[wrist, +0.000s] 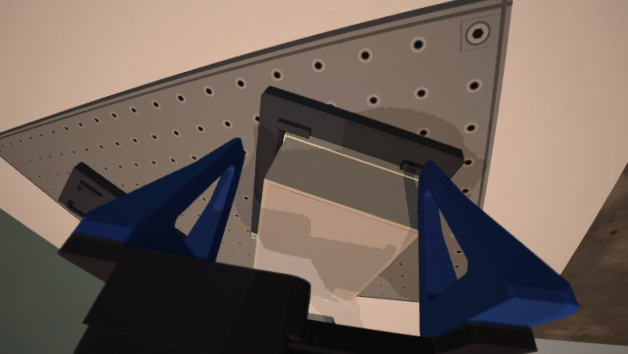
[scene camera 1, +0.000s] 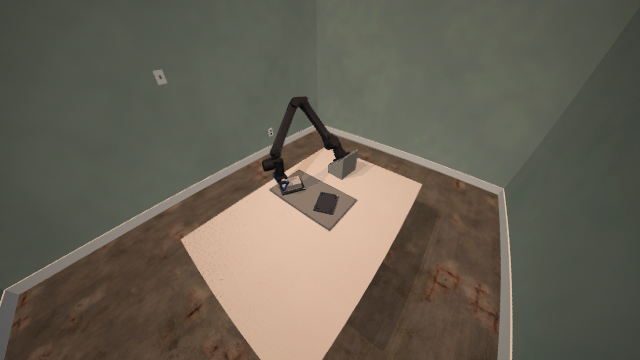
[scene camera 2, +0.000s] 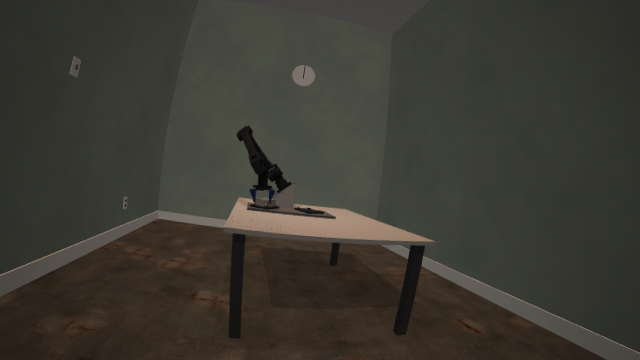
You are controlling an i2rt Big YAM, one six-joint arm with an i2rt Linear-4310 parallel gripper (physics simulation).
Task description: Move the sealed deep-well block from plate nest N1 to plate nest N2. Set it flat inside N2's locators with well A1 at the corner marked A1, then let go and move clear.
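Frame: origin at the arm's base, x ahead, y left, z up, level; centimetres.
Seen in the pictures: gripper, fingertip midpoint: (wrist: pixel 330 157) (scene camera 1: pixel 281 187) (scene camera 2: pixel 261 202); arm's base, link origin: (scene camera 1: pixel 341 157) (scene camera 2: pixel 284 188).
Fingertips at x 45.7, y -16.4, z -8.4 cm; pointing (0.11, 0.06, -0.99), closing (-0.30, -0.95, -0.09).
Observation:
Offsets run from my fingertips to a thing's middle. "spot": to the spot under its first point. Level surfaces: height alone.
The sealed deep-well block {dx -7.0, dy +2.3, dz -0.1 cm} (scene camera 1: pixel 295 182) (scene camera 2: pixel 265 202) (wrist: pixel 335 210) is a pale box with a see-through cover. It sits in the dark nest N1 (scene camera 1: pixel 294 192) (wrist: pixel 310 111). My gripper (scene camera 1: pixel 283 187) (scene camera 2: pixel 262 201) (wrist: pixel 330 157) is open, with its blue fingers on either side of the block. In the wrist view the right fingertip overlaps the block's right edge, and a gap shows beside the left finger; contact cannot be told. Nest N2 {dx -10.9, dy +30.2, dz -2.4 cm} (scene camera 1: pixel 326 203) (scene camera 2: pixel 309 211) (wrist: pixel 95 180) is dark and empty. Well A1 and the corner marks cannot be read.
Both nests are on a grey perforated board {dx -10.7, dy +17.6, dz -3.9 cm} (scene camera 1: pixel 345 202) (scene camera 2: pixel 327 216) (wrist: pixel 345 80) on the pale table {dz -4.6 cm} (scene camera 1: pixel 300 265) (scene camera 2: pixel 330 228). A light grey upright panel (scene camera 1: pixel 344 166) (scene camera 2: pixel 286 196) stands by the arm's base, behind the board. A screw head {spot: dx +3.8, dy -7.0, dz -3.3 cm} (wrist: pixel 478 33) marks one board corner.

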